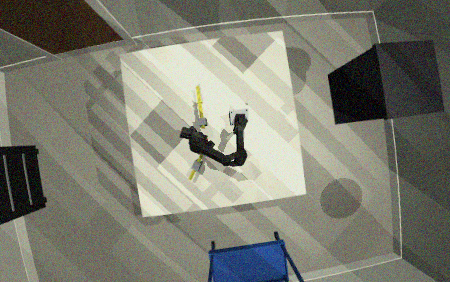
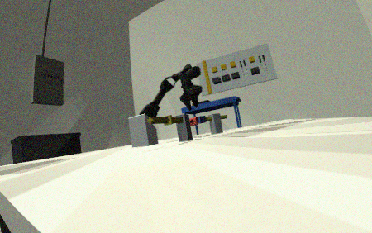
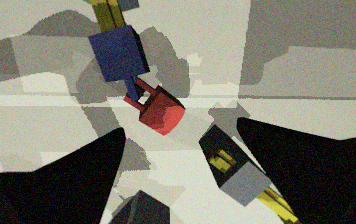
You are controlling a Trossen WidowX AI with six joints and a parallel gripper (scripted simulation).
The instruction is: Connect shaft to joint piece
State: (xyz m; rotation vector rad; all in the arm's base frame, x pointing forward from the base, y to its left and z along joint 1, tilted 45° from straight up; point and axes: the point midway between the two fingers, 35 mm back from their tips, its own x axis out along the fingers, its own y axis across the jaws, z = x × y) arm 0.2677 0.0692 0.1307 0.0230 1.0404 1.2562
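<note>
The red joint piece is 70 mm below my gripper tip, 20 mm to the left of it and 20 mm behind it.
</note>
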